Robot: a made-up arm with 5 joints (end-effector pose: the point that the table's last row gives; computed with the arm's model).
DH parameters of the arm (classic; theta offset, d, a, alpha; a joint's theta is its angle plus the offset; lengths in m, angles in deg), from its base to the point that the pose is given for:
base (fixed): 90 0.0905 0 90
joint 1: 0 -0.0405 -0.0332 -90
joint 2: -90 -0.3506 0.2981 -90
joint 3: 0 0.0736 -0.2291 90
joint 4: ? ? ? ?
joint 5: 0 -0.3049 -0.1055 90
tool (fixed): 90 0.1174 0 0
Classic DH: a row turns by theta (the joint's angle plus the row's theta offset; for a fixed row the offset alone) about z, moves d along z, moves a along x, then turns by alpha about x.
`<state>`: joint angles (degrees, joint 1 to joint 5).
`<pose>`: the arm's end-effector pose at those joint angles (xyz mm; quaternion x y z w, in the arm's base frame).
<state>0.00 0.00 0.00 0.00 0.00</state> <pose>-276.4 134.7 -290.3 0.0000 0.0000 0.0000 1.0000</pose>
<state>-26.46 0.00 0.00 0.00 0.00</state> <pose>-276.4 -49.1 -310.4 -0.2289 0.0000 0.0000 0.9735</pose>
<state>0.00 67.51 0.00 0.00 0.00</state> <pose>-285.9 -186.9 -290.3 0.0000 0.0000 0.5556 0.8314</pose>
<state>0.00 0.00 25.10 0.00 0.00</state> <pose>-238.8 134.7 -60.9 0.0000 0.2173 0.0000 0.9761</pose>
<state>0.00 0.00 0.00 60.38 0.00</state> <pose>-204.2 -178.0 -290.3 0.0000 0.0000 0.5029 0.8644</pose>
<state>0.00 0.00 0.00 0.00 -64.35</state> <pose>-276.4 180.7 -452.0 -0.5325 0.0000 0.0000 0.8464</pose>
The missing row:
joint 4: -90 -0.1476 0.0112 -90
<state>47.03 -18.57 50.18 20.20 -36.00</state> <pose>-151.5 69.5 179.3 0.2271 0.2910 0.2748 0.8878</pose>
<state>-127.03 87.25 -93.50 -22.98 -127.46</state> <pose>-219.0 -1031.4 108.1 -0.8235 -0.4179 0.3629 0.1245</pose>
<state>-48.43 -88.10 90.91 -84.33 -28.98</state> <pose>356.7 -318.7 107.5 -0.0107 0.5838 -0.8102 0.0508</pose>
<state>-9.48 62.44 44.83 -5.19 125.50</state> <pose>-66.1 -231.4 72.0 0.5758 0.5304 -0.1231 0.6099</pose>
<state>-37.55 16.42 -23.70 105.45 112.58</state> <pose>338.0 -350.0 -189.5 0.1753 0.7888 0.3619 0.4648</pose>
